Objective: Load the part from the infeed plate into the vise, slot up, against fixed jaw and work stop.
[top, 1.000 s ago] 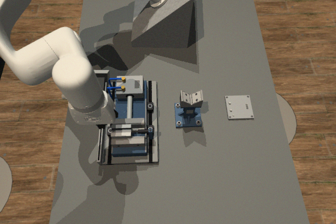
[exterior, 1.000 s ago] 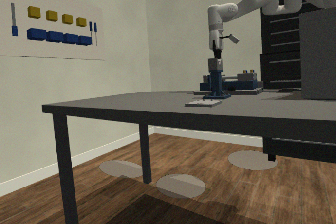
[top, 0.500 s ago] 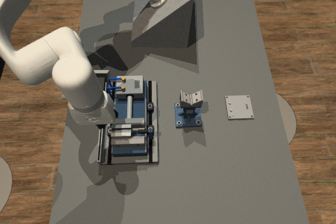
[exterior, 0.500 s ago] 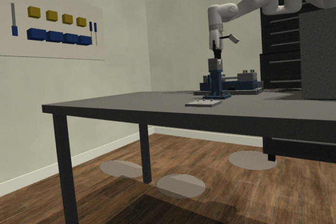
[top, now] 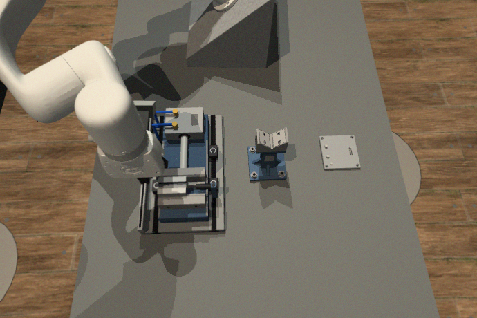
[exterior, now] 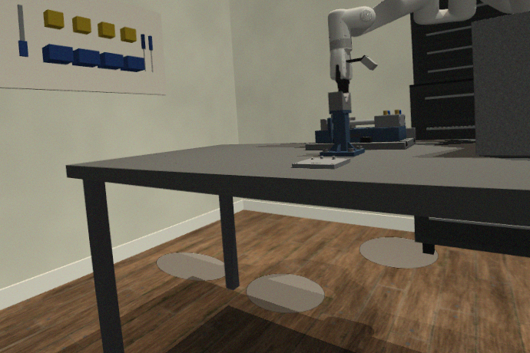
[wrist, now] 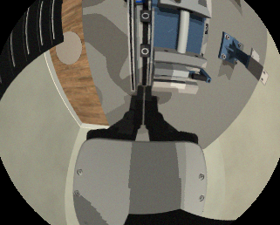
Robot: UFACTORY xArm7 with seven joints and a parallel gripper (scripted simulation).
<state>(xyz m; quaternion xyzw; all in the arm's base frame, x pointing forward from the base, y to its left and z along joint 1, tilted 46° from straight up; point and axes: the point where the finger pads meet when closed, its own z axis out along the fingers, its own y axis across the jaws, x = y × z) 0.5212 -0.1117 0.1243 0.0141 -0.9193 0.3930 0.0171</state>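
The part lies 8 cm below my hand and 5 cm to the left of it. Also, from my hand: moving jaw: 10 cm below, 6 cm to the left, 3 cm behind; fixed jaw: 10 cm below, 7 cm to the left, 3 cm ahead; work stop: 11 cm to the left, 9 cm below.
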